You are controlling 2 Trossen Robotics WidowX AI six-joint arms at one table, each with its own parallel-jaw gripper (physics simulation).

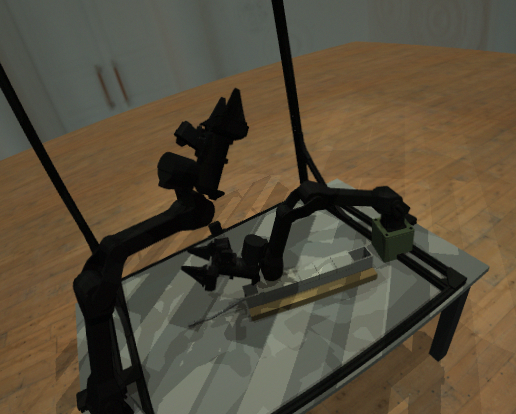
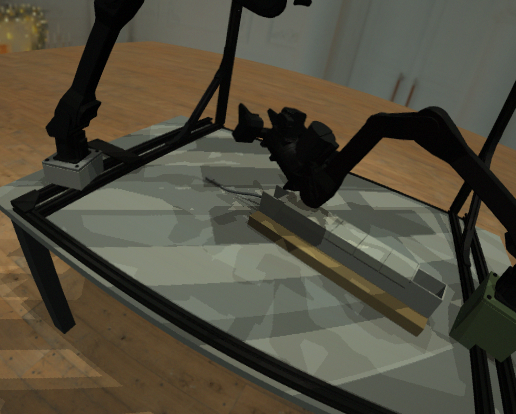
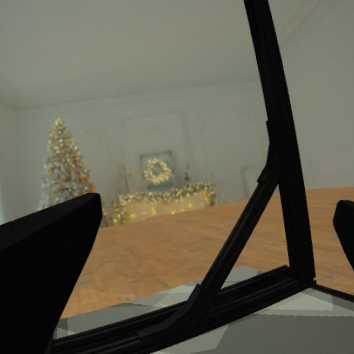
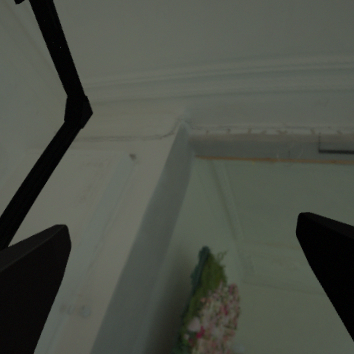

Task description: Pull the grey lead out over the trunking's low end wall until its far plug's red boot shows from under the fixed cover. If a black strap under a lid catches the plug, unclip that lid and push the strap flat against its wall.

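Frame: origin at the left arm's base, x right, y ahead, z up, level; centimetres.
Seen in the pictures: left gripper, fingertip midpoint: (image 1: 184,258) (image 2: 254,107) (image 3: 218,208); right gripper, fingertip midpoint: (image 1: 229,93) (image 4: 184,230); left arm's base at its link origin: (image 1: 392,224) (image 2: 512,299); right arm's base at its link origin: (image 2: 72,155).
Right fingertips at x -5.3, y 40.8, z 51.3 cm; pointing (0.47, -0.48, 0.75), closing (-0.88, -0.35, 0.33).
Note:
Offsets run from my right fingertips to a thing's top centre. "*": to the spot under its first point.
The grey trunking @[dx -1.8, dy -10.5, dz -54.4 cm] (image 1: 310,285) (image 2: 345,256) lies across the table with pale lids @[dx -1.3, dy -15.6, dz -54.4 cm] (image 2: 367,246) along its top. The grey lead @[* dx -5.1, dy +19.5, dz -60.9 cm] (image 1: 216,315) (image 2: 227,189) comes out at its left end and lies over the table there. The far plug, red boot and black strap do not show; the fixed cover cannot be told apart. My left gripper (image 1: 186,259) (image 2: 256,109) (image 3: 218,208) is open and empty, above the table beyond the trunking's left end, pointing away from it. My right gripper (image 1: 229,95) (image 4: 184,230) is open and empty, high above the table, pointing upward.
A wooden strip @[* dx -7.3, dy -10.7, dz -60.6 cm] (image 1: 315,297) (image 2: 340,280) runs along the trunking's side. The left arm reaches over the trunking from a green base block (image 1: 392,240) (image 2: 485,317). The right arm stands on a grey block (image 2: 75,172). Black frame rails and posts (image 1: 290,90) (image 3: 285,150) edge the table.

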